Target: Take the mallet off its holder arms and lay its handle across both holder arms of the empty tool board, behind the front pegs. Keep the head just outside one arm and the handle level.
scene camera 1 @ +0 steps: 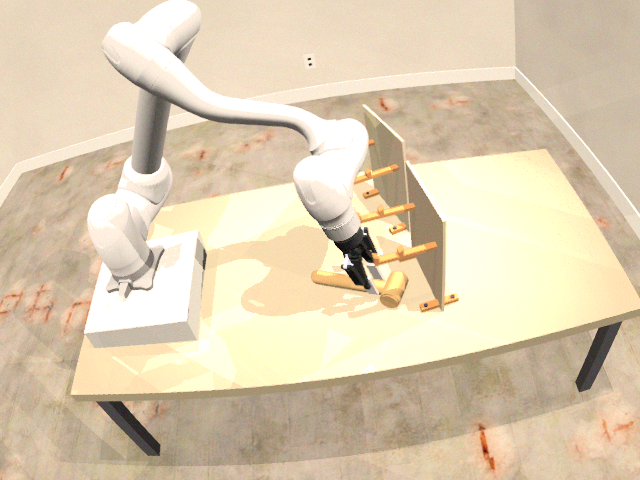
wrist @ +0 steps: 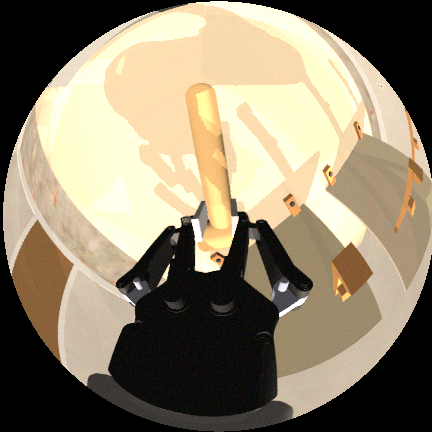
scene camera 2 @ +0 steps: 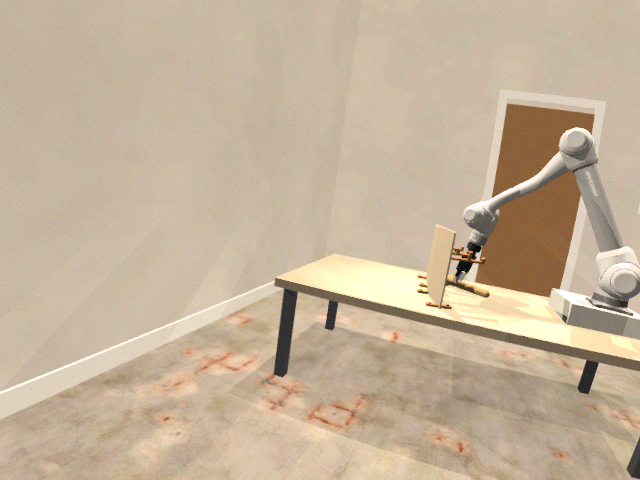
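The mallet (scene camera 1: pixel 330 279) (scene camera 2: pixel 475 289) (wrist: pixel 205 135) is pale wood and lies low at the table top in front of the boards, not on any holder arms. Its head (scene camera 1: pixel 393 289) points toward the near tool board (scene camera 1: pixel 431 242) (scene camera 2: pixel 439 263) (wrist: pixel 310 310). My gripper (scene camera 1: pixel 374 284) (scene camera 2: pixel 458 279) (wrist: pixel 218 207) is shut on the handle close to the head, a pad on each side; in the wrist view it partly hides the head. The near board's holder arms (scene camera 1: pixel 418 251) (scene camera 1: pixel 398 210) carry no tool. The far tool board (scene camera 1: pixel 390 160) (wrist: pixel 380 185) also carries none on the arms that show.
One holder arm (scene camera 1: pixel 385 259) of the near board reaches out just above and beside the gripper. Another arm (scene camera 1: pixel 387 169) belongs to the far board. Small wooden feet (scene camera 1: pixel 429 304) (scene camera 1: pixel 370 193) stand under the boards. The white robot base (scene camera 1: pixel 144 330) is at the table's other end.
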